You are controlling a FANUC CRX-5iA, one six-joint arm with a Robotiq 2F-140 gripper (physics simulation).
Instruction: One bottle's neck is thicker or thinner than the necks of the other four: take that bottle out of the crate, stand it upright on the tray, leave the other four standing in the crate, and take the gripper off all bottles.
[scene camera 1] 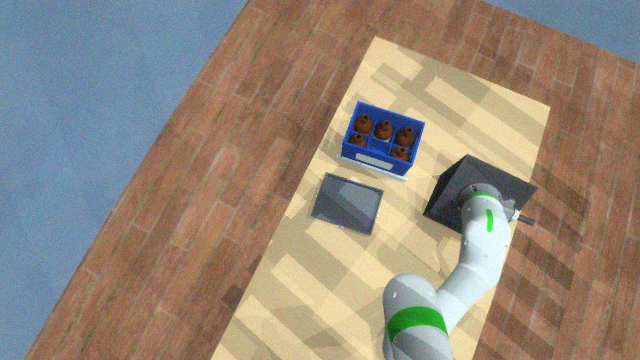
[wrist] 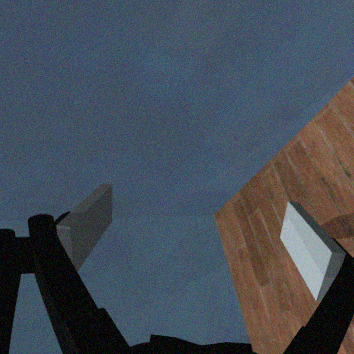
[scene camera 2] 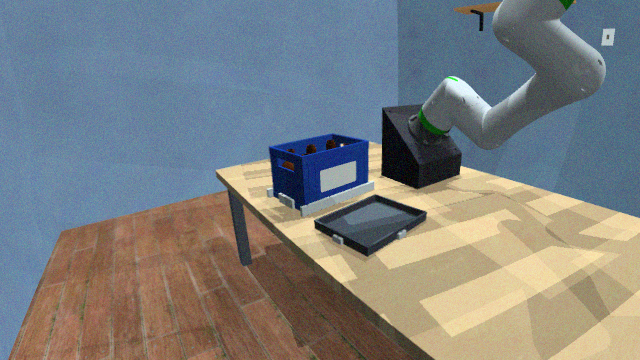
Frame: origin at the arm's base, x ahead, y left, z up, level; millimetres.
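Seen in the pictures: gripper, fingertip midpoint: (wrist: pixel 197 211); arm's base, origin of the base link: (scene camera 1: pixel 478 200) (scene camera 2: pixel 423 131).
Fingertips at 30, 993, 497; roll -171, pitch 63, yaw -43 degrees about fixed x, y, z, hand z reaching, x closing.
Note:
Offsets run from my fingertips to a thing's top centre, as dx, dy, dz. "spot": to the spot under its first point.
The blue crate {+379, -1098, -497} (scene camera 1: pixel 400 167) (scene camera 2: pixel 311 181) stands upright on the table. In scene camera 1, three brown bottles {+469, -1133, -510} (scene camera 1: pixel 363 125) {+385, -1142, -510} (scene camera 1: pixel 383 130) {+295, -1153, -510} (scene camera 1: pixel 405 136) stand in its far row. Two more bottles {+463, -1047, -510} (scene camera 1: pixel 357 141) {+290, -1065, -510} (scene camera 1: pixel 399 153) stand in the near row's end compartments; the near middle compartment is empty. The necks are too small and blurred to compare. The dark tray {spot: +405, -812, -667} (scene camera 1: pixel 345 205) (scene camera 2: pixel 370 222) lies empty beside the crate. My gripper (wrist: pixel 197 211) is wide open in the wrist view, with nothing between its fingers. It does not show in the scene views, so its exact place relative to the crate is hidden.
A black sloped pedestal (scene camera 1: pixel 445 192) (scene camera 2: pixel 400 145) carries the arm, right of the crate and tray. Pale strips {spot: +364, -997, -644} (scene camera 1: pixel 372 168) (scene camera 2: pixel 337 198) edge the crate's base. Small pale clips (scene camera 2: pixel 338 239) (scene camera 2: pixel 401 234) touch the tray. The wrist view faces wall and brick floor (wrist: pixel 270 240).

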